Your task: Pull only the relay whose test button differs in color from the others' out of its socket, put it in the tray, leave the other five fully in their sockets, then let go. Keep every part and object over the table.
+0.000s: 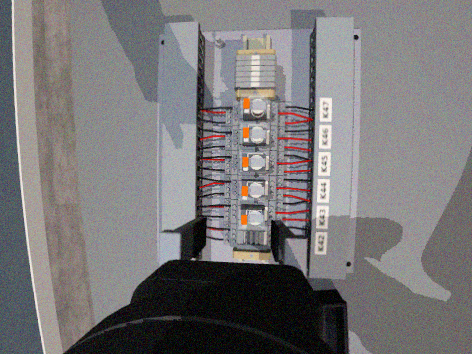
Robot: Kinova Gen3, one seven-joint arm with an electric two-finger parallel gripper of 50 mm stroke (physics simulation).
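Frame: origin at the arm's base, x ahead, y left, z up, level; millimetres.
Seen in the pictures: gripper, fingertip midpoint: (238,232).
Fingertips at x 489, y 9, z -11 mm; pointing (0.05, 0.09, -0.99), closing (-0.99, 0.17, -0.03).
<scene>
A point is followed by its place in that frame.
Five relays with orange test buttons sit in the sockets labelled K47 to K43: the K47 relay (258,106) {x 457, y -101, z -76 mm}, K46 relay (257,134) {x 463, y -73, z -76 mm}, K45 relay (257,161) {x 467, y -45, z -76 mm}, K44 relay (256,189) {x 472, y -17, z -76 mm} and K43 relay (255,217) {x 477, y 13, z -76 mm}. The K42 socket (254,237) {x 484, y 47, z -120 mm} at the near end of the row holds no relay. My gripper (238,232) {x 489, y 9, z -11 mm} is open, with nothing visible between its fingers, which show at either side of the row's near end. A black part of the tray (336,320) {x 391, y 180, z -138 mm} shows at the lower right; the gripper body hides the rest. No relay with a different button color shows.
Grey wire ducts (179,125) {x 551, y -102, z -101 mm} (334,60) {x 365, y -145, z -101 mm} flank the row, with red and black wires running to the sockets. A grey terminal block (255,70) {x 454, y -148, z -98 mm} stands at the far end of the rail. The table edge (25,175) runs down the left.
</scene>
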